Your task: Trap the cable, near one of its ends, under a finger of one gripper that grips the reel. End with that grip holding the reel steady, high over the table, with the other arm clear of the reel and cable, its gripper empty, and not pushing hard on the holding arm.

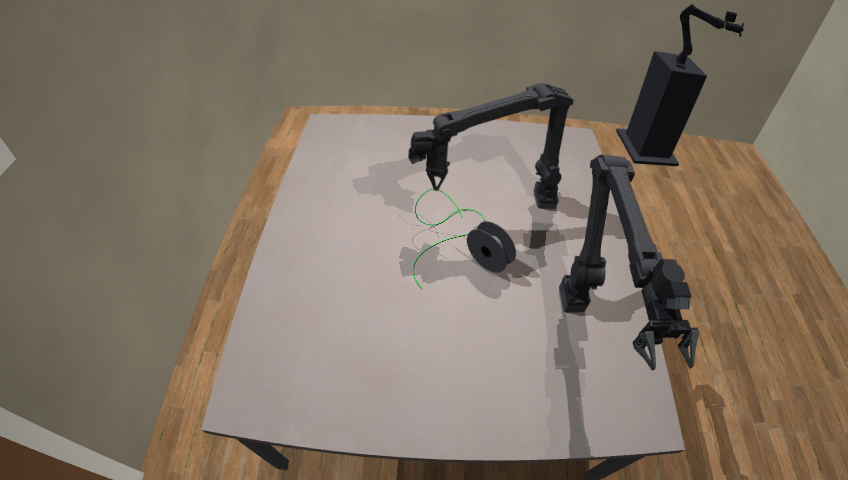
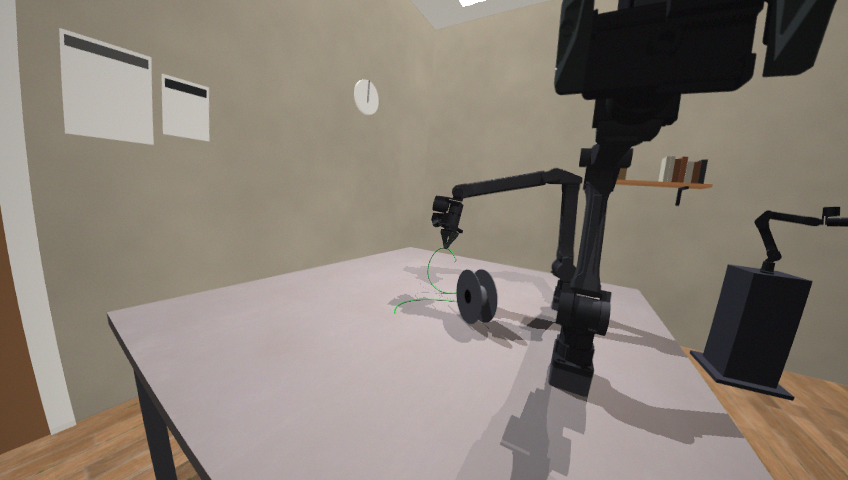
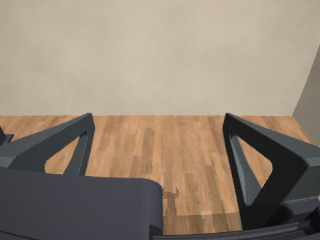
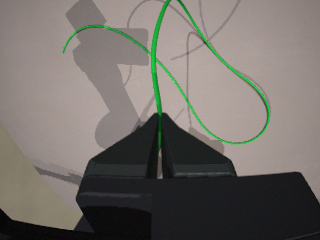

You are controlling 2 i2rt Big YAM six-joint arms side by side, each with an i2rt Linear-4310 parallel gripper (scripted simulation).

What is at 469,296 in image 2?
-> A dark reel.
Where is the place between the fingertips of the right gripper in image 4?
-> At 159,120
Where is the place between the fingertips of the left gripper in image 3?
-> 158,120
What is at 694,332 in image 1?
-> The left gripper.
